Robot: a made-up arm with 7 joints.
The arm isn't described. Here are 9 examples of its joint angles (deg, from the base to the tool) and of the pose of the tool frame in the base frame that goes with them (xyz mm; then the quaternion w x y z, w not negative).
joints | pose
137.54 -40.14 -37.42 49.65 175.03 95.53 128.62 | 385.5 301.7 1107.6 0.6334 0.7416 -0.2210 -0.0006
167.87 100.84 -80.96 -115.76 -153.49 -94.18 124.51 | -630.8 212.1 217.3 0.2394 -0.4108 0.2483 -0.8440
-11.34 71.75 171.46 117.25 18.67 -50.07 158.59 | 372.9 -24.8 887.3 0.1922 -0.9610 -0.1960 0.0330
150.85 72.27 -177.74 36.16 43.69 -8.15 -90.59 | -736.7 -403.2 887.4 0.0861 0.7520 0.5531 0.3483
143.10 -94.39 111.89 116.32 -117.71 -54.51 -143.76 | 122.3 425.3 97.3 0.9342 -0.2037 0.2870 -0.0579
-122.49 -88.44 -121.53 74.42 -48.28 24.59 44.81 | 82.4 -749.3 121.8 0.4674 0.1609 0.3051 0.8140
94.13 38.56 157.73 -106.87 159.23 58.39 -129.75 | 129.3 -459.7 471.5 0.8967 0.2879 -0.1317 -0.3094
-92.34 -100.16 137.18 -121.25 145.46 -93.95 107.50 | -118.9 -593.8 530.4 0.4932 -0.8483 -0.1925 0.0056
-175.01 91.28 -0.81 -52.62 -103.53 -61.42 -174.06 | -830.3 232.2 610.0 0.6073 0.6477 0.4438 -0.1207
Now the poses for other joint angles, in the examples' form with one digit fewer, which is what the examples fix.
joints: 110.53 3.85 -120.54 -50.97 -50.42 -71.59 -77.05
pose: -330 -217 1077 0.381 0.030 0.576 0.722
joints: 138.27 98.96 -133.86 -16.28 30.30 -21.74 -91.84
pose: -821 -536 96 0.017 -0.555 -0.048 -0.831
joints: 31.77 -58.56 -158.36 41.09 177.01 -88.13 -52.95
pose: -597 493 488 0.745 -0.039 -0.137 0.652
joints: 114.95 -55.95 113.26 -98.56 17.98 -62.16 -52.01
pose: 370 107 722 0.558 -0.549 -0.324 -0.532
